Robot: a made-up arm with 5 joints. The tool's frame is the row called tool. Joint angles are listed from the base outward. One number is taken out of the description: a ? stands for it. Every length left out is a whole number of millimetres.
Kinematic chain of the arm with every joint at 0, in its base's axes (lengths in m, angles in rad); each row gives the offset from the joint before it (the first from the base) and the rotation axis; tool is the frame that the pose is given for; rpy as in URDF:
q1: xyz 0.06 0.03 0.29 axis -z
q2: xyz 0 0.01 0 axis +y
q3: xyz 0.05 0 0.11 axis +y
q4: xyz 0.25 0 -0.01 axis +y
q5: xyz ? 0 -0.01 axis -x
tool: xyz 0 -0.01 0 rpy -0.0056 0.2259 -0.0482
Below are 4 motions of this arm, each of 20 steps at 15 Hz.
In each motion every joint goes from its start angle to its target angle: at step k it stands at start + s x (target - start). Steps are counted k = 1, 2, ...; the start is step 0. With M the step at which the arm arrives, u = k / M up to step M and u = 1 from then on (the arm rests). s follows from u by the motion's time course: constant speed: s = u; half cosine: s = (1 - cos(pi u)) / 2; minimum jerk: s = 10 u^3 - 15 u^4 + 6 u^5.
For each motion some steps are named. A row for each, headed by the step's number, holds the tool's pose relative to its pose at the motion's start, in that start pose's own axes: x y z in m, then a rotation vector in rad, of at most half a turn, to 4 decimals.
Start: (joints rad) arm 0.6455 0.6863 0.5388 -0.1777 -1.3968
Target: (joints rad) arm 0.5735 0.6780 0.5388 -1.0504 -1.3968
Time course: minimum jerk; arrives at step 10
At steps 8, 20:
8: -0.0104 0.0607 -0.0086 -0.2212 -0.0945 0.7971
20: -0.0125 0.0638 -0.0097 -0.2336 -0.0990 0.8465

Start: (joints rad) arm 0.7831 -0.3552 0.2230 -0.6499 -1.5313
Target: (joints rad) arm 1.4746 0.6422 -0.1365 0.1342 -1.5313
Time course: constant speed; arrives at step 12
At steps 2, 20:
2: -0.0193 -0.0531 0.0344 -0.0116 -0.0835 -0.2496
20: -0.2769 -0.2155 0.1676 0.2919 -0.6891 -1.3624

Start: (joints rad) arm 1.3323 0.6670 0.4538 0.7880 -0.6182
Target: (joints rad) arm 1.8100 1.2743 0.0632 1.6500 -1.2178
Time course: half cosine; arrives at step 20
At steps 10, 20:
10: 0.0322 -0.0428 -0.0065 0.5165 0.5101 -0.1617
20: 0.0538 -0.0711 -0.0231 0.9245 1.0199 -0.4224

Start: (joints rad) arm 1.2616 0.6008 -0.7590 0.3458 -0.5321
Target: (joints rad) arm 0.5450 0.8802 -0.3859 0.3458 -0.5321
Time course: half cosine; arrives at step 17
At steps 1, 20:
1: 0.0011 0.0013 -0.0028 -0.0020 0.0078 0.0020
20: -0.0244 0.0807 -0.3470 -0.4408 0.8407 0.1399

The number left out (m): 0.07
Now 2 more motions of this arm.
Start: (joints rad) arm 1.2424 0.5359 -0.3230 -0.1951 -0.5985
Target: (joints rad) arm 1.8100 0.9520 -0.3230 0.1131 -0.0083
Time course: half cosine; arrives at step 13
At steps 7, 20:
7: -0.0246 -0.1621 -0.0223 -0.1561 0.2250 -0.5000
20: -0.0813 -0.2661 -0.0585 -0.1884 0.5005 -0.7861

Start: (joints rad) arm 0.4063 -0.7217 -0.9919 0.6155 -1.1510
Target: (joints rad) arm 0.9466 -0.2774 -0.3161 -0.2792 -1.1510
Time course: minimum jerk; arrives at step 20
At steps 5, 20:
5: 0.0212 -0.0281 -0.0071 -0.0404 -0.0164 -0.0421
20: 0.0194 -0.3275 0.0211 -0.3584 -0.2028 -0.4146

